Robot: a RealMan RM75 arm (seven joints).
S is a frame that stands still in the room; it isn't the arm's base.
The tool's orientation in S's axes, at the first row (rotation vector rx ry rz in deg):
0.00 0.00 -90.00
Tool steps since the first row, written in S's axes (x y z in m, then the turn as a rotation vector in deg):
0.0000 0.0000 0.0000 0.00 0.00 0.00
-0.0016 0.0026 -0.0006 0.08 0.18 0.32
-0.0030 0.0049 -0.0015 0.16 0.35 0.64
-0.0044 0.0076 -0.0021 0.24 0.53 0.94
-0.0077 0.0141 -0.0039 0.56 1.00 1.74
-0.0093 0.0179 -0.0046 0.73 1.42 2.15
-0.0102 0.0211 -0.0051 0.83 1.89 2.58
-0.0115 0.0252 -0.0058 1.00 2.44 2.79
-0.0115 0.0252 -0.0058 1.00 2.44 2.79
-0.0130 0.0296 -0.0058 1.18 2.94 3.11
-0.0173 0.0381 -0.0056 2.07 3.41 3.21
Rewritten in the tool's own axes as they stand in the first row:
0.0000 0.0000 0.0000 0.00 0.00 0.00
-0.0026 -0.0016 -0.0006 -0.18 0.08 0.32
-0.0049 -0.0030 -0.0015 -0.35 0.16 0.64
-0.0076 -0.0044 -0.0021 -0.53 0.24 0.94
-0.0141 -0.0077 -0.0039 -1.00 0.56 1.74
-0.0179 -0.0093 -0.0046 -1.42 0.73 2.15
-0.0211 -0.0102 -0.0051 -1.89 0.83 2.58
-0.0252 -0.0115 -0.0058 -2.44 1.00 2.79
-0.0252 -0.0115 -0.0058 -2.44 1.00 2.79
-0.0296 -0.0130 -0.0058 -2.94 1.18 3.11
-0.0381 -0.0173 -0.0056 -3.41 2.07 3.21

